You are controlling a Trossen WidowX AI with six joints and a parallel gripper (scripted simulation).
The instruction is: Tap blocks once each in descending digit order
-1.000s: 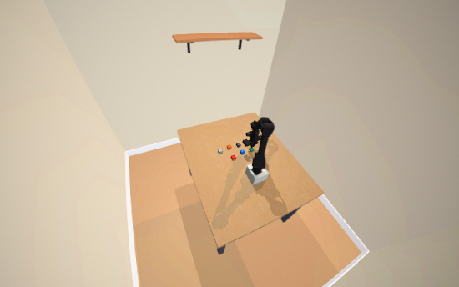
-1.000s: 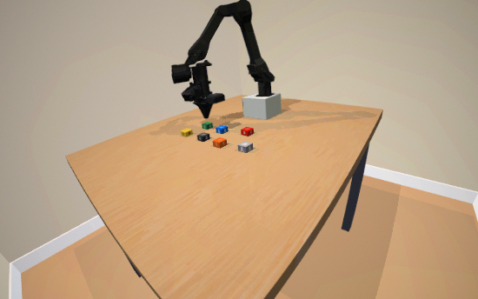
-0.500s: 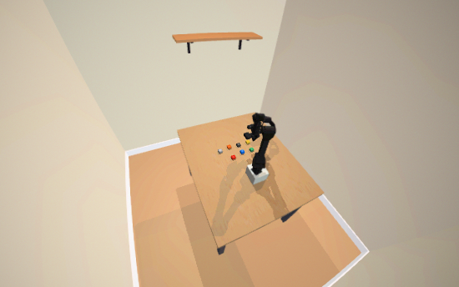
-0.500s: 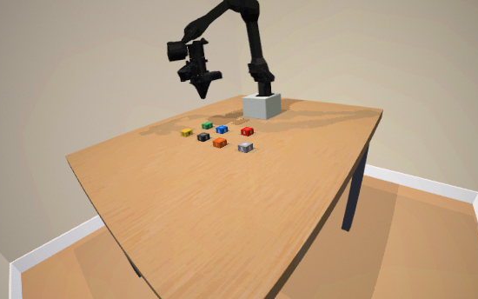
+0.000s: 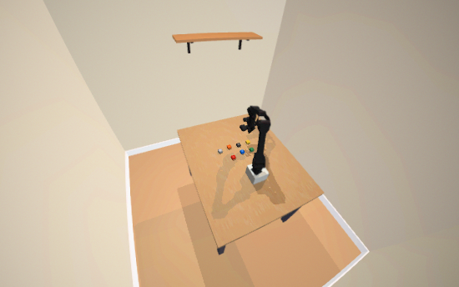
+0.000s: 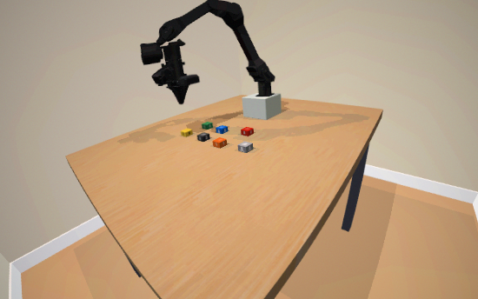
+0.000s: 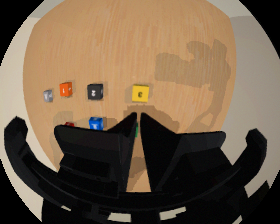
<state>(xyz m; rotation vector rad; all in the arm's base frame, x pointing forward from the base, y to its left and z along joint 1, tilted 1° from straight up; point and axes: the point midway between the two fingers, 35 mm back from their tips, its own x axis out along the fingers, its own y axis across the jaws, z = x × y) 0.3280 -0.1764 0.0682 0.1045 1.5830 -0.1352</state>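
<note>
The yellow block is 1 cm to the right of my gripper tip and 11 cm below it. The rest, counted from my gripper tip: blue block (7 cm behind, 11 cm to the left, 11 cm below); then black block (1 cm ahead, 9 cm to the left, 11 cm below); then green block (10 cm behind, 2 cm to the left, 11 cm below).
</note>
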